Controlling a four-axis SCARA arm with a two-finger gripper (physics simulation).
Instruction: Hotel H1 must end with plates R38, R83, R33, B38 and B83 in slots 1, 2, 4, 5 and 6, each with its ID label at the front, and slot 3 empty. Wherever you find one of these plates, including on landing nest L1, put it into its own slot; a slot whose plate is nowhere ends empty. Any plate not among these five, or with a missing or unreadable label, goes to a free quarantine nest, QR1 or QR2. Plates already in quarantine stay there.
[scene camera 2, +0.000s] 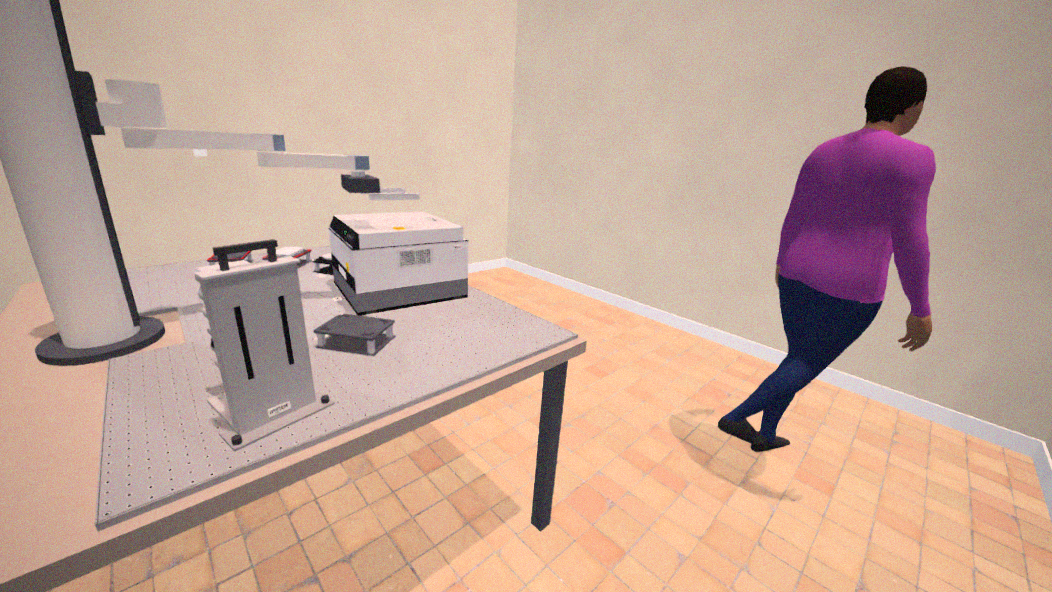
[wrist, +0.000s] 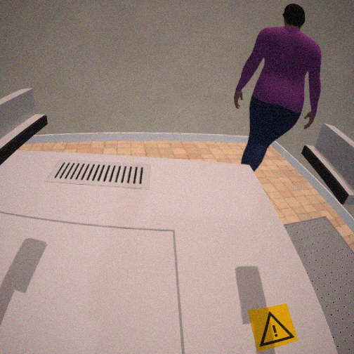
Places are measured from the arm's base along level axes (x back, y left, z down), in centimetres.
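Where they show: gripper, fingertip midpoint: (scene camera 2: 411, 193); arm's base, origin of the base link: (scene camera 2: 105, 342).
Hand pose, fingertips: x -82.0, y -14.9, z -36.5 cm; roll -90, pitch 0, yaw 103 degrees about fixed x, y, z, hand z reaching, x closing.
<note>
Each offset is from my fingertips to the top centre of the thing. "spot": to the spot under its first point. Level surfaces: height alone.
The gripper (scene camera 2: 411, 193) (wrist: 176, 132) is open and empty, high above the white instrument. In the wrist view its two fingers stand wide apart at the left and right edges. The grey plate hotel (scene camera 2: 268, 331) stands upright near the table's front edge in the scene view, its back panel facing the camera. Its slots face away, so plates and ID labels are hidden, and its small tag is too small to read. Two red-edged nests @[spot: dy +67.5, dx +45.6, dz +30.2 cm] (scene camera 2: 229, 256) @[dy +60.7, dx +25.8, dz +28.8 cm] (scene camera 2: 292, 254) stand behind it, partly hidden. A low dark nest @[dy -24.9, dx +30.9, dz +29.7 cm] (scene camera 2: 355, 326) on pale posts stands right of the hotel.
A white instrument @[dy +7.0, dx +2.6, dz +9.9 cm] (scene camera 2: 400, 257) (wrist: 100, 285) with a yellow warning sticker (wrist: 273, 327) stands at the back right of the perforated table plate @[dz +35.2 cm] (scene camera 2: 470, 338) (wrist: 327, 260). The robot column (scene camera 2: 66, 184) stands at the left. A person in purple (scene camera 2: 857, 213) (wrist: 285, 70) is on the floor beyond the table.
</note>
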